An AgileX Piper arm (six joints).
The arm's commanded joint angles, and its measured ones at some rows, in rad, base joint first. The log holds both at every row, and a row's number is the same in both.
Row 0, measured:
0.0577, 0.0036, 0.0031, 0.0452, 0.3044, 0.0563
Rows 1 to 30, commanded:
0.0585, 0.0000, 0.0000, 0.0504, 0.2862, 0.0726
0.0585, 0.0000, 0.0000, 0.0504, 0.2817, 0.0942
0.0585, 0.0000, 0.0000, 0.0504, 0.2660, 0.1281
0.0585, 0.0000, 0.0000, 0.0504, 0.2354, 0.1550
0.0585, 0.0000, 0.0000, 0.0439, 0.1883, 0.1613
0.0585, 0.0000, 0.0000, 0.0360, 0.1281, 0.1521
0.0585, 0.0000, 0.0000, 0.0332, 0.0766, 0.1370
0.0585, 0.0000, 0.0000, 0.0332, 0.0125, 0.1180
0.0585, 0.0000, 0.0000, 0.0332, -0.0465, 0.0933
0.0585, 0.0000, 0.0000, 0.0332, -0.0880, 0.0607
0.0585, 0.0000, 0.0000, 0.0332, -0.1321, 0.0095
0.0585, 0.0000, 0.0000, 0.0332, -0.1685, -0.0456
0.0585, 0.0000, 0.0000, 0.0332, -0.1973, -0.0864
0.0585, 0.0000, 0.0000, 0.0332, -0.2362, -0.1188
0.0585, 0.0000, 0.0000, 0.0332, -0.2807, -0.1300
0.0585, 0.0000, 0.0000, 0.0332, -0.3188, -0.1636
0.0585, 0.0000, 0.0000, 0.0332, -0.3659, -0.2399
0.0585, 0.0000, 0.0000, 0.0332, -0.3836, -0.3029
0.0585, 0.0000, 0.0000, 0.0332, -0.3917, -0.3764
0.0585, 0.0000, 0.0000, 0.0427, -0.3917, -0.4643
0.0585, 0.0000, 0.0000, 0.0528, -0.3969, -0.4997
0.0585, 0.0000, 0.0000, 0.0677, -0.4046, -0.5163
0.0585, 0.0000, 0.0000, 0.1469, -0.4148, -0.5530
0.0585, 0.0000, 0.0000, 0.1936, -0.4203, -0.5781
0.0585, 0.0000, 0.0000, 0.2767, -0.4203, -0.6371
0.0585, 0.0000, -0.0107, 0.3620, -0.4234, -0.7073
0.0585, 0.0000, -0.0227, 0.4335, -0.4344, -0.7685
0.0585, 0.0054, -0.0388, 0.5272, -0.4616, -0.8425
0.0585, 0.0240, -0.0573, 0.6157, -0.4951, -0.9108
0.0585, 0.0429, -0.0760, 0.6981, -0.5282, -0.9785
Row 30, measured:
0.0577, 0.0028, -0.0187, 0.4053, -0.4166, -0.7430
